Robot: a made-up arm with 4 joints.
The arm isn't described. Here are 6 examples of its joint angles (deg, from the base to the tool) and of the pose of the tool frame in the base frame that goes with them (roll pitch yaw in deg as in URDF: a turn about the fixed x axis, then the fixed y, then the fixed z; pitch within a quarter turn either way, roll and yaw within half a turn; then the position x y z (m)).
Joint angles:
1: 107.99 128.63 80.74 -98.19
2: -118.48 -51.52 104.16 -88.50
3: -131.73 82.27 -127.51 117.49
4: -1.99 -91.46 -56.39 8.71
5: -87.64 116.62 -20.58 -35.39
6: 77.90 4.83 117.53 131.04
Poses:
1: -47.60 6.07 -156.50 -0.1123 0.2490 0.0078
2: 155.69 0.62 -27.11 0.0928 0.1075 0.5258
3: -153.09 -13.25 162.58 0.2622 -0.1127 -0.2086
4: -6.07 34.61 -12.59 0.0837 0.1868 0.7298
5: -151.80 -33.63 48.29 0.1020 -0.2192 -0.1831
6: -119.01 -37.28 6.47 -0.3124 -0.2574 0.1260
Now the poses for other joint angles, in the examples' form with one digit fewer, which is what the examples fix.
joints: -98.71 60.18 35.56 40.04
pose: 16.4 -18.6 -141.5 0.282 0.182 -0.026
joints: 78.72 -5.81 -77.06 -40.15
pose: -62.2 -46.4 147.9 -0.155 -0.349 0.292
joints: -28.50 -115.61 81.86 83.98
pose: 162.6 -1.8 -124.2 0.332 0.150 0.549
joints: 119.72 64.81 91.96 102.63
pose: -26.6 -5.7 18.4 -0.230 -0.172 -0.058
